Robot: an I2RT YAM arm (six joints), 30 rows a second.
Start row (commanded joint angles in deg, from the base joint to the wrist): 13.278, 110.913, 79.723, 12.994, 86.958, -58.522
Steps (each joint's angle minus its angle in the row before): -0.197, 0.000, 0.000, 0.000, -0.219, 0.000; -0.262, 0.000, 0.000, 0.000, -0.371, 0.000; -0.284, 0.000, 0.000, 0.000, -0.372, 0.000; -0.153, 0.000, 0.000, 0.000, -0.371, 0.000; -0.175, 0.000, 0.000, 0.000, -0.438, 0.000; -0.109, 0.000, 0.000, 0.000, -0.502, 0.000; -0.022, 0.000, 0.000, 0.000, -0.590, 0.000; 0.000, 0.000, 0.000, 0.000, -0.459, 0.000; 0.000, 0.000, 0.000, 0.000, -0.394, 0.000; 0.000, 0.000, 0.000, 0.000, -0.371, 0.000
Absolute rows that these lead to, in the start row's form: 13.081, 110.913, 79.723, 12.994, 86.739, -58.522; 12.819, 110.913, 79.723, 12.994, 86.368, -58.522; 12.535, 110.913, 79.723, 12.994, 85.996, -58.522; 12.382, 110.913, 79.723, 12.994, 85.625, -58.522; 12.207, 110.913, 79.723, 12.994, 85.187, -58.522; 12.098, 110.913, 79.723, 12.994, 84.685, -58.522; 12.076, 110.913, 79.723, 12.994, 84.095, -58.522; 12.076, 110.913, 79.723, 12.994, 83.636, -58.522; 12.076, 110.913, 79.723, 12.994, 83.242, -58.522; 12.076, 110.913, 79.723, 12.994, 82.871, -58.522
